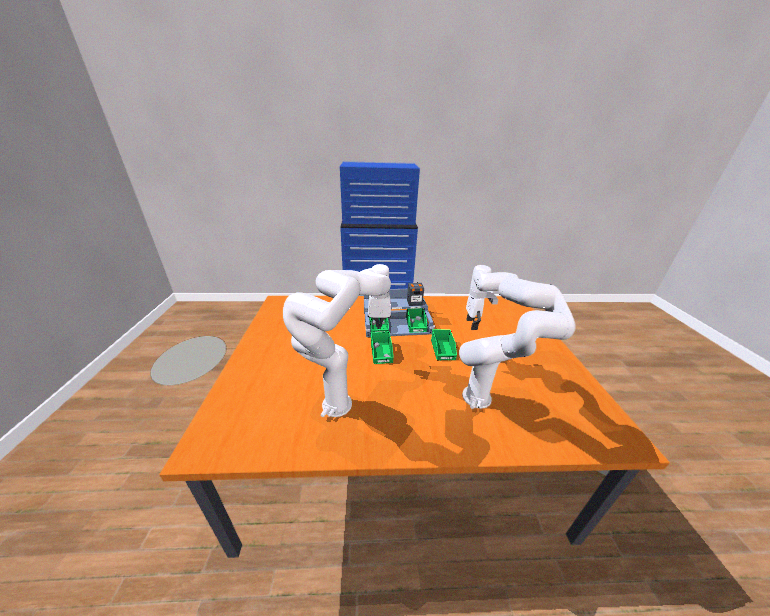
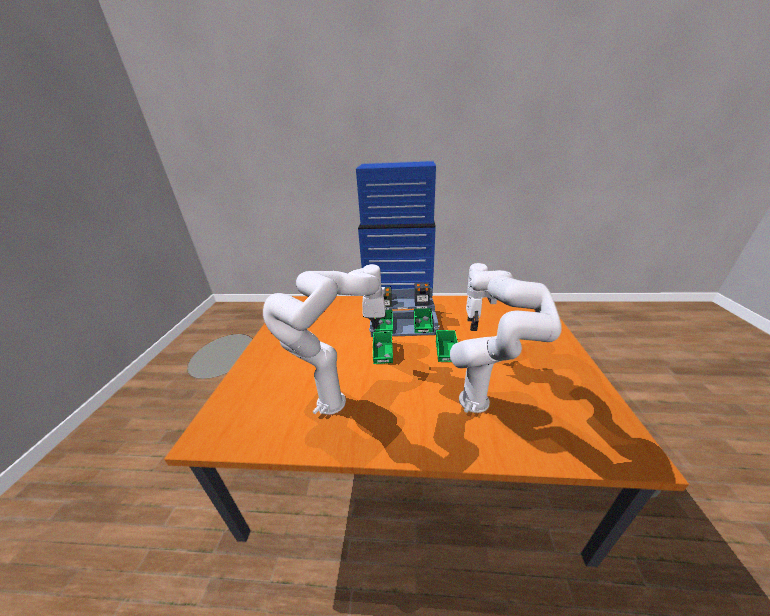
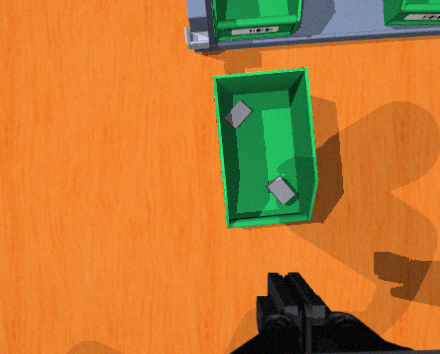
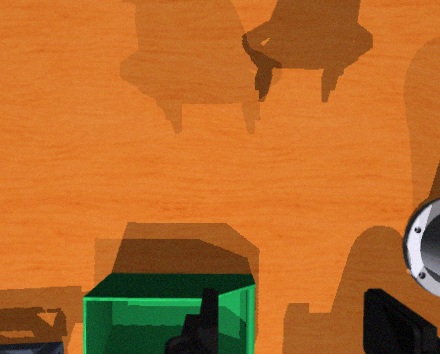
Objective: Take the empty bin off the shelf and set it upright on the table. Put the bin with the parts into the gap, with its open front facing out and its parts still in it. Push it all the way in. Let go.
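Pixels of known places: left gripper, fingertip midpoint: (image 1: 378, 327) (image 2: 375, 327) (image 3: 281, 299); right gripper, fingertip midpoint: (image 1: 471, 325) (image 2: 472, 325) (image 4: 290, 319); left arm's base, origin of the base link: (image 1: 337, 405) (image 2: 331, 402); right arm's base, origin of the base link: (image 1: 476, 397) (image 2: 473, 401).
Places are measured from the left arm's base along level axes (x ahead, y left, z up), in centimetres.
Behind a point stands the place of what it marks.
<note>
The bin with the parts (image 1: 380, 343) {z 0.5, x 46.1, y 0.7 cm} (image 2: 382, 346) {z 0.3, x 43.8, y 0.0 cm} (image 3: 250, 165) {z 0.3, x 38.1, y -2.4 cm} stands upright on the table in front of the shelf (image 1: 399, 331) {z 0.6, x 61.1, y -4.6 cm} (image 2: 404, 332) {z 0.4, x 60.6, y -4.8 cm} (image 3: 345, 20) {z 0.6, x 60.6, y -5.5 cm}, with two grey parts visible inside. The empty green bin (image 1: 444, 344) {z 0.3, x 60.9, y -31.4 cm} (image 2: 446, 346) {z 0.3, x 59.5, y -30.5 cm} (image 4: 140, 315) {z 0.3, x 60.5, y -29.6 cm} stands upright on the table, to the right of it. The gap shows between two green bins on the lower tier. My left gripper (image 1: 378, 323) {z 22.4, x 30.9, y -5.0 cm} (image 2: 375, 323) {z 22.4, x 30.9, y -5.0 cm} (image 3: 281, 299) {z 22.4, x 30.9, y -5.0 cm} is shut and empty, above the table near the parts bin. My right gripper (image 1: 475, 322) {z 21.5, x 53.5, y -43.9 cm} (image 2: 473, 324) {z 21.5, x 53.5, y -43.9 cm} (image 4: 290, 319) {z 21.5, x 53.5, y -43.9 cm} is open and empty, raised beyond the empty bin to the right.
On the lower tier a green bin (image 1: 417, 317) {z 2.4, x 77.3, y -10.0 cm} (image 2: 423, 319) {z 1.4, x 76.5, y -9.5 cm} with parts stands right of the gap, another green bin (image 2: 385, 320) (image 3: 257, 10) left of it. A dark box with orange items (image 1: 415, 294) {z 18.1, x 76.8, y -7.6 cm} (image 2: 421, 294) {z 18.0, x 76.9, y -7.7 cm} stands on the upper tier. A blue cabinet (image 1: 379, 221) (image 2: 396, 221) stands behind.
</note>
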